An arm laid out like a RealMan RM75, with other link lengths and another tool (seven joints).
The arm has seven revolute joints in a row. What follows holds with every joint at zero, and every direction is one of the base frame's.
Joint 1 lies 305.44 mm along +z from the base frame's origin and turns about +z.
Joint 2 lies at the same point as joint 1 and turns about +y.
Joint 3 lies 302.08 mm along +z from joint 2 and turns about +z.
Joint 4 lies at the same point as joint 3 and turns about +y.
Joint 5 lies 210 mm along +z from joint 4 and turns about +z.
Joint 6 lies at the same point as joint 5 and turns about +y.
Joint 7 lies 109.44 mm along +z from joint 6 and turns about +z.
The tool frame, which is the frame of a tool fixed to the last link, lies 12 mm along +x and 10 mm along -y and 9 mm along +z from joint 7; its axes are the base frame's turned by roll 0.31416, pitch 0 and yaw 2.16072 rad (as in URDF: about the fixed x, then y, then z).
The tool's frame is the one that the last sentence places.
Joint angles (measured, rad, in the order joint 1, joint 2, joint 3, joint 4, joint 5, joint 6, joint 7), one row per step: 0.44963, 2.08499, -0.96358, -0.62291, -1.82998, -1.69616, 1.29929; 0.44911, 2.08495, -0.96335, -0.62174, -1.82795, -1.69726, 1.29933; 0.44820, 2.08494, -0.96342, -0.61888, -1.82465, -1.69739, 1.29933; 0.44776, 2.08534, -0.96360, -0.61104, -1.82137, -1.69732, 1.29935; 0.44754, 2.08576, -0.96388, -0.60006, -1.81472, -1.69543, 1.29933; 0.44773, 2.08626, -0.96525, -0.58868, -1.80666, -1.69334, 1.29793; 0.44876, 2.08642, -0.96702, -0.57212, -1.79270, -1.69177, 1.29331; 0.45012, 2.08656, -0.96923, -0.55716, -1.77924, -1.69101, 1.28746; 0.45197, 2.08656, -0.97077, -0.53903, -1.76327, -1.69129, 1.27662; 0.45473, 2.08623, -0.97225, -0.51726, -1.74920, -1.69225, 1.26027; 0.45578, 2.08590, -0.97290, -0.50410, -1.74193, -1.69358, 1.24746; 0.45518, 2.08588, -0.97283, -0.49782, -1.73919, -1.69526, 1.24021; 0.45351, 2.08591, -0.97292, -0.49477, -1.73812, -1.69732, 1.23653
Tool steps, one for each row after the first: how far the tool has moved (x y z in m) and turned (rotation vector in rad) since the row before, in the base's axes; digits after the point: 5 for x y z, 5 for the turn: 0.00004, -0.00026, 0.00000, -0.00012, 0.00270, -0.00119; 0.00024, -0.00045, -0.00023, 0.00002, 0.00367, -0.00322; 0.00045, -0.00100, -0.00111, -0.00316, 0.00556, -0.00639; 0.00049, -0.00096, -0.00142, -0.00195, 0.00826, -0.00966; 0.00023, -0.00084, -0.00155, -0.00135, 0.00885, -0.00820; -0.00002, -0.00086, -0.00183, 0.00031, 0.01463, -0.00888; -0.00028, -0.00067, -0.00163, 0.00094, 0.01367, -0.00591; -0.00036, -0.00074, -0.00171, 0.00347, 0.01662, -0.00408; -0.00014, -0.00104, -0.00209, 0.00332, 0.01556, -0.00104; 0.00017, -0.00091, -0.00120, 0.00294, 0.00841, 0.00142; 0.00035, -0.00090, -0.00059, 0.00131, 0.00421, 0.00094; 0.00048, -0.00101, -0.00030, -0.00023, 0.00260, -0.00003
